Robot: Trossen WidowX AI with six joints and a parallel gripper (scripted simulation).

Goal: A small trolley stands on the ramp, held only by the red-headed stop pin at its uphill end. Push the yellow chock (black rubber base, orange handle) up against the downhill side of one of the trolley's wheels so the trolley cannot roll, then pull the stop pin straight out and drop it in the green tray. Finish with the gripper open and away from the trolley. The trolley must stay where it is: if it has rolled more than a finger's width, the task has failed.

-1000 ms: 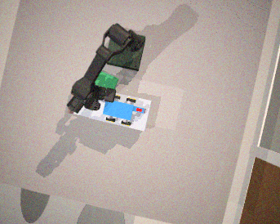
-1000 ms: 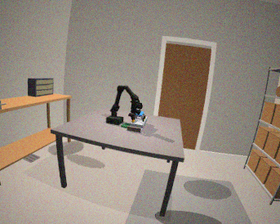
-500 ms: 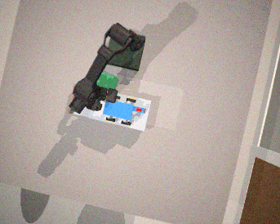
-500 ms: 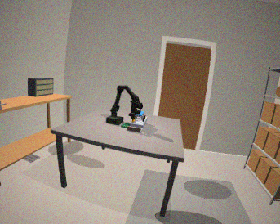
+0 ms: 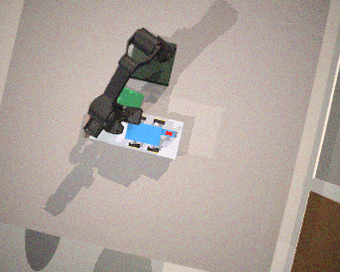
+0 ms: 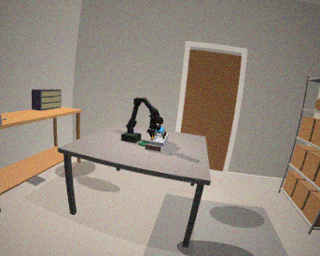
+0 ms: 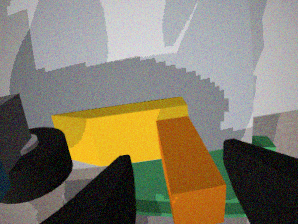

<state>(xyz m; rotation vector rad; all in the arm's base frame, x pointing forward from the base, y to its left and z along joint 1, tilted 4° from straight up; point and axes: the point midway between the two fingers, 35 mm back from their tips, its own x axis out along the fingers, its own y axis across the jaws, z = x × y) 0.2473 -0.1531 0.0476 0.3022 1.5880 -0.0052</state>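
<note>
Right now the yellow chock is 10 mm ahead of my gripper tip, 20 mm to the left of it and 10 mm below it. Round my gripper tip: blue trolley: 80 mm ahead, 90 mm to the left, 20 mm above; brown end stop: 30 mm ahead, 150 mm to the right, 60 mm below; green tray: 70 mm behind, 100 mm below.
</note>
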